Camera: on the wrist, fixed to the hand. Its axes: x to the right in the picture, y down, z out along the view.
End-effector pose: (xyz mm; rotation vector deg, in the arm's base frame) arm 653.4 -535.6 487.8 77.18 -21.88 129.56
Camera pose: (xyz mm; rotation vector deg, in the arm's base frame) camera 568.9 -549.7 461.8 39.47 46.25 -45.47
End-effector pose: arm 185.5 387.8 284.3 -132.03 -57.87 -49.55
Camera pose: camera 208.7 312.8 327.4 -39.17 121.00 5.68
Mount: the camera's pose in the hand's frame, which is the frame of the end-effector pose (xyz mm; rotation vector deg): 7.5 56.7 -68.9 9.56 43.95 172.99
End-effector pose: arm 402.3 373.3 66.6 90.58 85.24 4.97
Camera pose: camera 404.6 427.3 138.0 -97.00 79.56 -91.81
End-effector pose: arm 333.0 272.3 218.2 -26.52 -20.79 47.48
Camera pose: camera 335.8 294.2 131.4 33.34 -67.56 -121.19
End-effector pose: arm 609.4 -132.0 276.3 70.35 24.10 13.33
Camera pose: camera 589.3 -51.3 309.6 -34.28 56.80 -145.49
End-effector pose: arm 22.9 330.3 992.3 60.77 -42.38 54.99
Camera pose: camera -22.1 407.6 997.3 56.91 40.00 -120.06
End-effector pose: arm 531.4 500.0 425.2 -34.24 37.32 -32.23
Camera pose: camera 505.0 511.9 340.5 65.41 76.23 119.31
